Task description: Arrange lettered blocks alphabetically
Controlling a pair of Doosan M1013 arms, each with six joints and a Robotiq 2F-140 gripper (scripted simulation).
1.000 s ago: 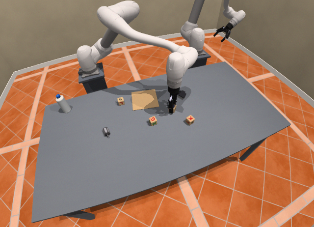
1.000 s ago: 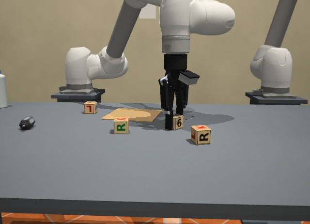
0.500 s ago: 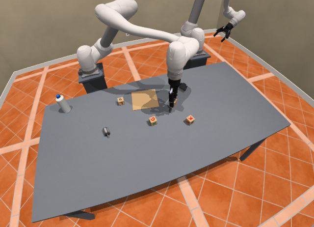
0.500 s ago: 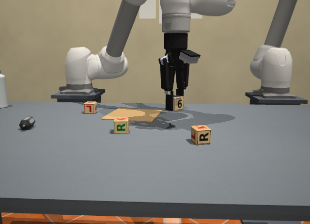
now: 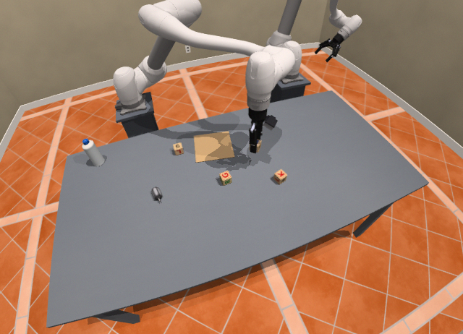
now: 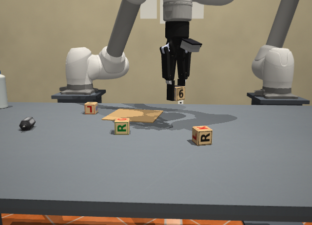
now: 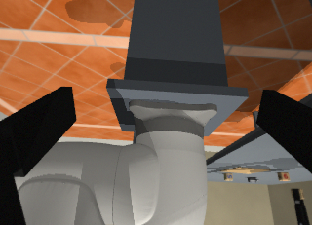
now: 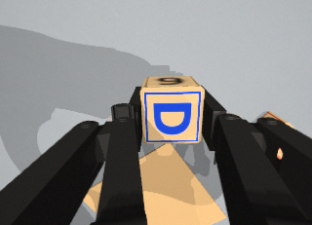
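Observation:
Now: right hand 17 cm to the left of the mat, 17 cm past it and 13 cm above it. Round my right hand: d block (1 cm below); then g block (17 cm to the right, 11 cm below, 7 cm ahead); then k block (14 cm ahead, 11 cm below, 8 cm to the left).

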